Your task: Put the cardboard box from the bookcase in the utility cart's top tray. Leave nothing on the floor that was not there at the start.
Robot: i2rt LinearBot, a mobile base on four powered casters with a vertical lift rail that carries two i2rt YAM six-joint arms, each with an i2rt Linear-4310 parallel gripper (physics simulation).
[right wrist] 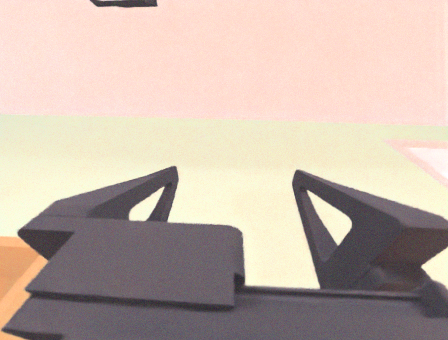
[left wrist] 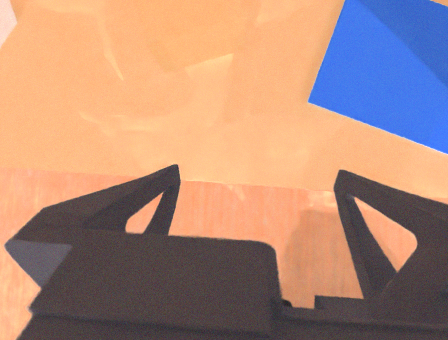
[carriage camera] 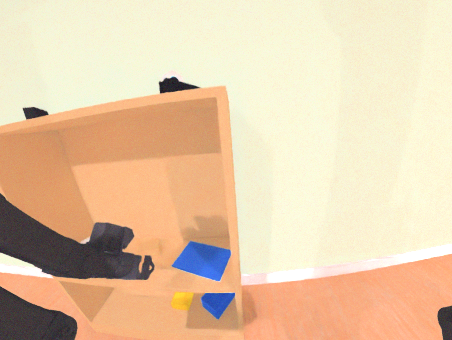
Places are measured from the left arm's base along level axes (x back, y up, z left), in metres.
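Pixels of known places: left gripper, fingertip midpoint: (left wrist: 255, 175) (carriage camera: 141, 267); right gripper, fingertip midpoint: (right wrist: 234, 174).
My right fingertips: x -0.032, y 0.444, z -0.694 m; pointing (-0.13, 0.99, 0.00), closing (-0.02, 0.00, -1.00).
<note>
For each thing: its middle in the pictures, then the offset to it from my right fingertips.
- blue flat-faced object, body centre: (left wrist: 426, 71) (carriage camera: 202, 258) dx -0.373, dy -0.562, dz +0.515 m
- yellow block, body centre: (carriage camera: 184, 294) dx -0.419, dy -0.896, dz +0.678 m
- blue block, body centre: (carriage camera: 219, 296) dx -0.402, dy -0.881, dz +0.480 m
- dark object, body centre: (carriage camera: 185, 86) dx -0.371, dy +0.076, dz +0.478 m
The wooden bookcase (carriage camera: 231, 200) stands at the left of the carriage view; its shelf also shows in the left wrist view. The cardboard box cannot be made out for certain; tan shapes at the top of the left wrist view blend with the wood. The utility cart does not show in these views. My left gripper (carriage camera: 146, 267) (left wrist: 255, 175) is open and empty, near the front edge of the shelf, left of a blue flat-faced object (carriage camera: 204, 260) (left wrist: 395, 65). My right gripper (right wrist: 234, 174) is open and empty, facing the pale wall.
A yellow block (carriage camera: 182, 300) and a blue block (carriage camera: 218, 304) sit in the compartment below the shelf. A dark object (carriage camera: 176, 86) shows above the bookcase top. The wall (carriage camera: 325, 150) stands behind, with a white skirting board. A dark part shows at the carriage view's lower right edge.
</note>
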